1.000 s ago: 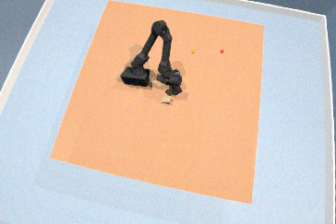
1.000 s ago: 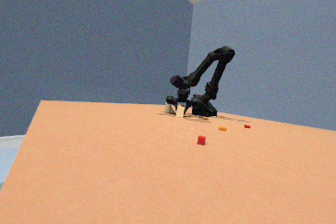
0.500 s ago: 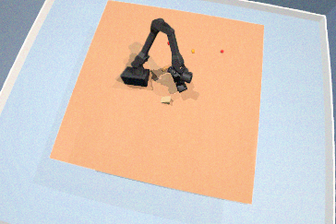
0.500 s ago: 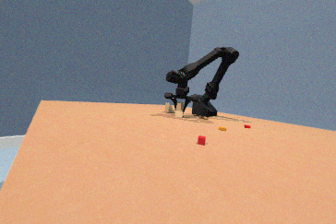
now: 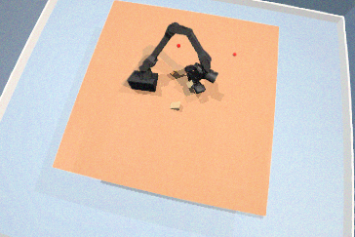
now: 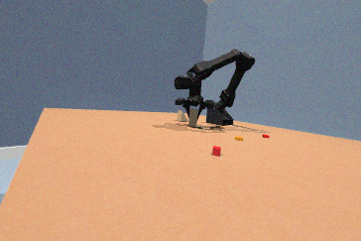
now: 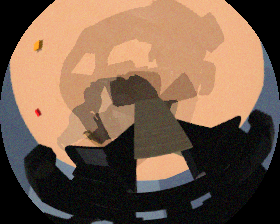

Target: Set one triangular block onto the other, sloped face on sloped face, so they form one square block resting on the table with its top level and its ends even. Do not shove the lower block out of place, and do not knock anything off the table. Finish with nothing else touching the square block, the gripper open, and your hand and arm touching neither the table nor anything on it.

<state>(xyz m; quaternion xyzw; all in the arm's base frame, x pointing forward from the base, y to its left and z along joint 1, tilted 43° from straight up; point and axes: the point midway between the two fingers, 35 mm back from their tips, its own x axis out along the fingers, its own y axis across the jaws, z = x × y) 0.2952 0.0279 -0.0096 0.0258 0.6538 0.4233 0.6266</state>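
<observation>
Right now my gripper tip is 1 cm below the pale triangular block. The rest, counted from my gripper tip: red cube 28 cm to the left, 28 cm ahead, 3 cm below; then tan piece 12 cm behind, 9 cm to the left, 3 cm below; then orange piece 25 cm to the left, 7 cm ahead, 3 cm below.
</observation>
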